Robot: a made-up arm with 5 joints.
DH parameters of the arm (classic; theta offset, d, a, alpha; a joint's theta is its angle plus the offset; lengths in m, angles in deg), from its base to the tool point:
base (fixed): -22.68 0 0.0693 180
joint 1: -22.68 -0.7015 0.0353 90
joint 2: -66 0 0.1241 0
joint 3: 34.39 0 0.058 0
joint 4: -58.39 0.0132 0.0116 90
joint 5: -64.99 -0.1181 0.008 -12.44
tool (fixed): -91.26 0.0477 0 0
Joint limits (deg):
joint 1: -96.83..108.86
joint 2: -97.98..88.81
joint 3: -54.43..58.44
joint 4: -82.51..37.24
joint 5: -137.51..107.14
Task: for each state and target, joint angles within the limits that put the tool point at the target. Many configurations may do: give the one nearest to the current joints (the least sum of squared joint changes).
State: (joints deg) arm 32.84 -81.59 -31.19 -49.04 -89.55
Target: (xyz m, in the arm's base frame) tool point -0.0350 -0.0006 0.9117
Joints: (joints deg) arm 14.51 -58.92 -17.76 -48.59 -89.93
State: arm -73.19 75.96 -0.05 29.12 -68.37
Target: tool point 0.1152 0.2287 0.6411
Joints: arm -78.56 61.05 -15.49 17.19 -65.99
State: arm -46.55 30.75 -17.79 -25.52 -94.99
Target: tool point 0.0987 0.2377 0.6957
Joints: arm -82.28 43.26 4.58 -10.84 -98.37
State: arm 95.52 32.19 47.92 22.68 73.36
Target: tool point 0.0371 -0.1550 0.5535
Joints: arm 108.86 75.73 42.94 13.93 25.61
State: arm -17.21 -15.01 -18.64 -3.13 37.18
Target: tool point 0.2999 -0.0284 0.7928
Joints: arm 4.92 10.95 9.17 15.00 37.30
